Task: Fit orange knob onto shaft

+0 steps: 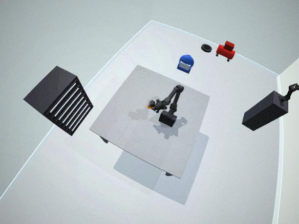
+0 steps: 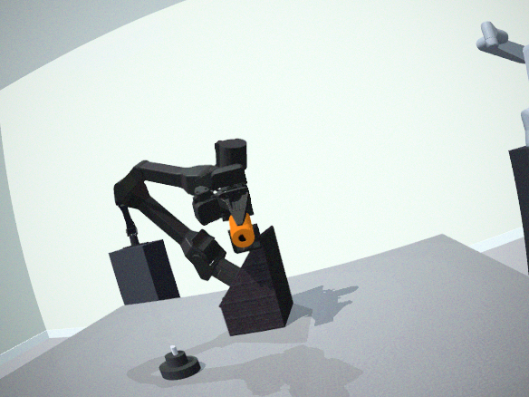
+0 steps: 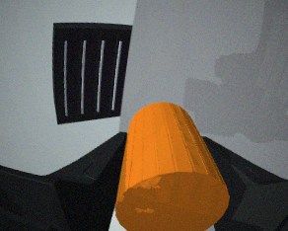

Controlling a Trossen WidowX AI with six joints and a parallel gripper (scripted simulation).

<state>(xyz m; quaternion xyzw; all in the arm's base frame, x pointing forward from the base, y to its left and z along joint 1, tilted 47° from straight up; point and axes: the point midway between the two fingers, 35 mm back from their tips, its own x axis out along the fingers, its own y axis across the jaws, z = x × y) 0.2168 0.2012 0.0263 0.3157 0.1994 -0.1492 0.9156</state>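
The orange knob lies 30 mm behind my gripper tip, 20 mm above it and 10 mm to the right of it. Also, from my gripper tip: dark round pedestal (220 mm below, 190 mm to the right, 50 mm ahead).
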